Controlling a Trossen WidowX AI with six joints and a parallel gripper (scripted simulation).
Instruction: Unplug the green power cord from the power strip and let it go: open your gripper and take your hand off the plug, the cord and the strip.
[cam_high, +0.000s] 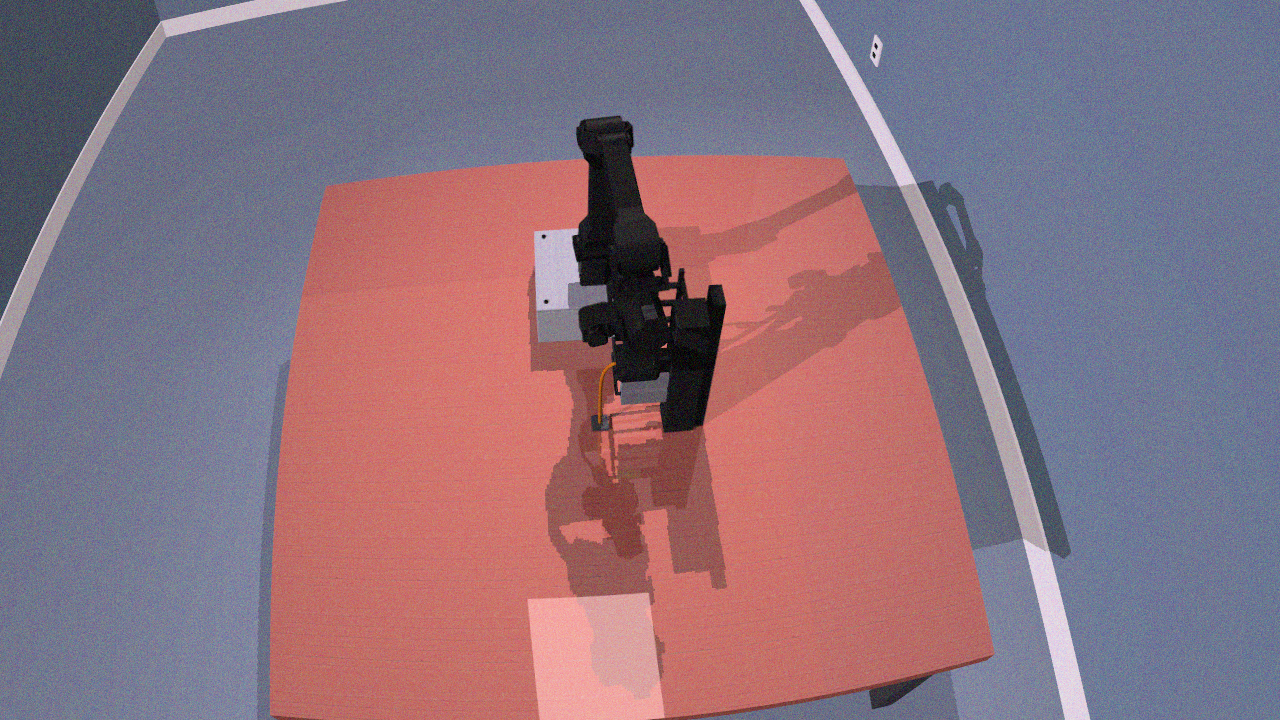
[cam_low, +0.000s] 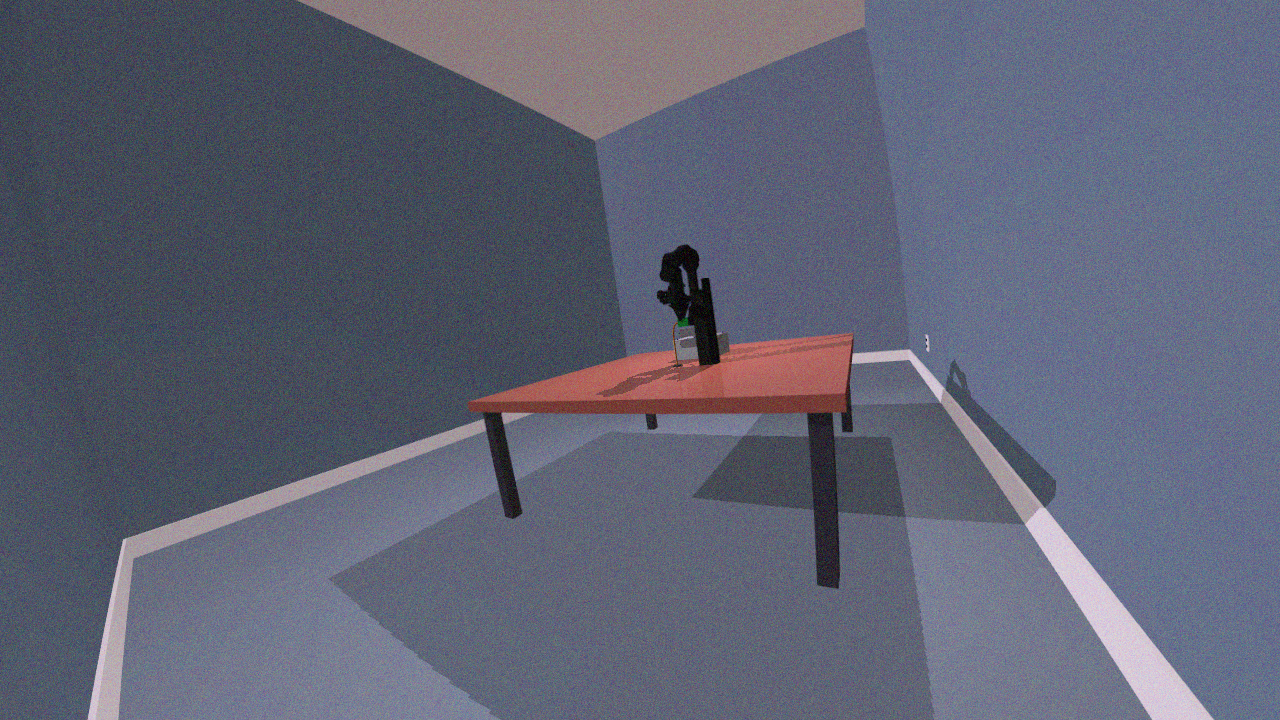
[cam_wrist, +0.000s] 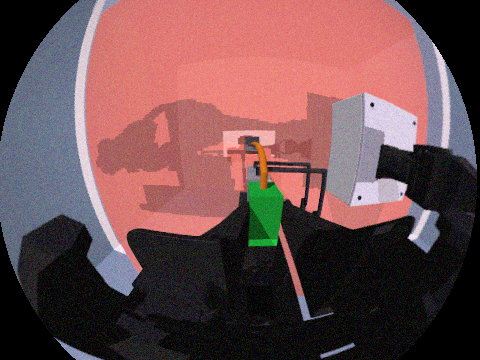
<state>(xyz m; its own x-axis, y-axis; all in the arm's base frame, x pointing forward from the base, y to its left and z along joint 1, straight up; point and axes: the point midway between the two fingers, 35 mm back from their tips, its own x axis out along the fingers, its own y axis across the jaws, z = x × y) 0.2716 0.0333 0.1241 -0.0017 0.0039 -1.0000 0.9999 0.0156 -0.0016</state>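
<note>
My gripper tip is now 30 mm to the right of the green plug.
</note>
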